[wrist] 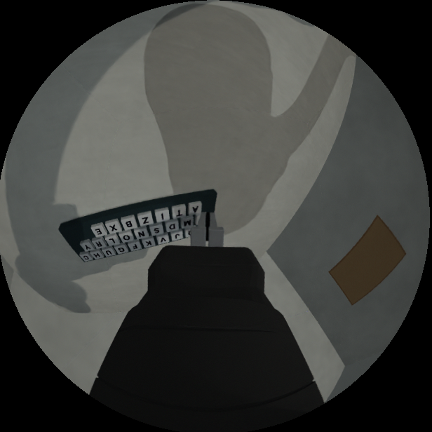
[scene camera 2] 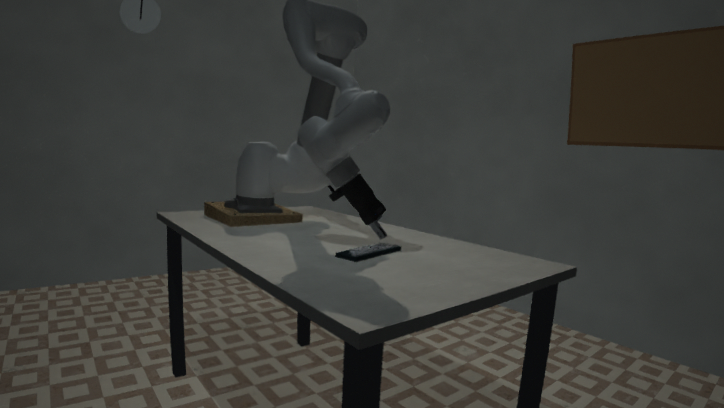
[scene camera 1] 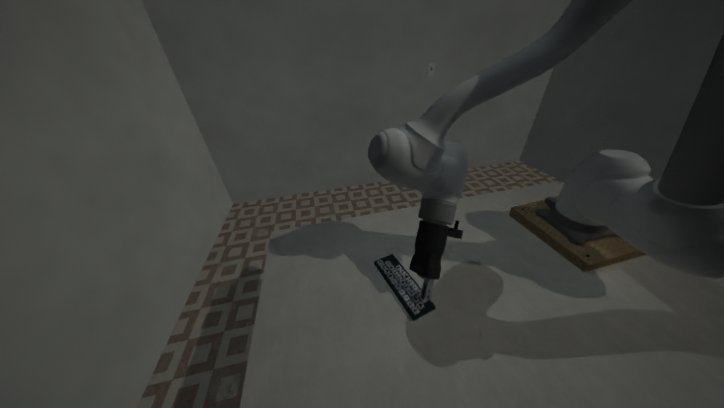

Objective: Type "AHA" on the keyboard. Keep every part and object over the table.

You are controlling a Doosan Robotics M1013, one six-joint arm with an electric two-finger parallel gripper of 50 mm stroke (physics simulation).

In view: the gripper (scene camera 1: 425,298) and a dark keyboard (scene camera 1: 408,292).
The dark keyboard also shows in the wrist view (wrist: 126,228). The gripper also shows in the wrist view (wrist: 207,220) and in scene camera 2 (scene camera 2: 383,237).
